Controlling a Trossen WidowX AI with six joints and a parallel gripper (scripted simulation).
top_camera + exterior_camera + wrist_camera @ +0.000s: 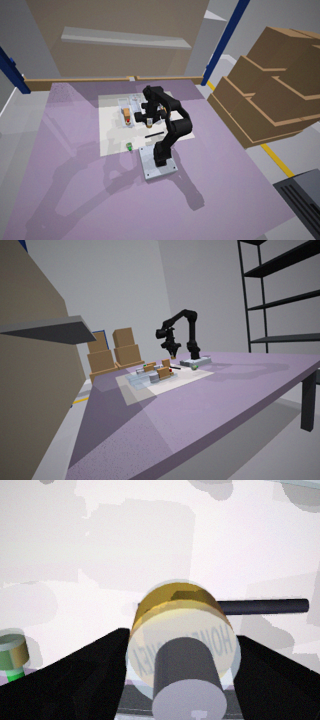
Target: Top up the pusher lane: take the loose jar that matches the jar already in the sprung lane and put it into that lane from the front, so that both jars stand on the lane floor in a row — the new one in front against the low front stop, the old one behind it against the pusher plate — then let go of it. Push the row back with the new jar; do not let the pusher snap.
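Now: gripper tip 2 cm past the black rod, 5 cm to the left of it and 10 cm above it.
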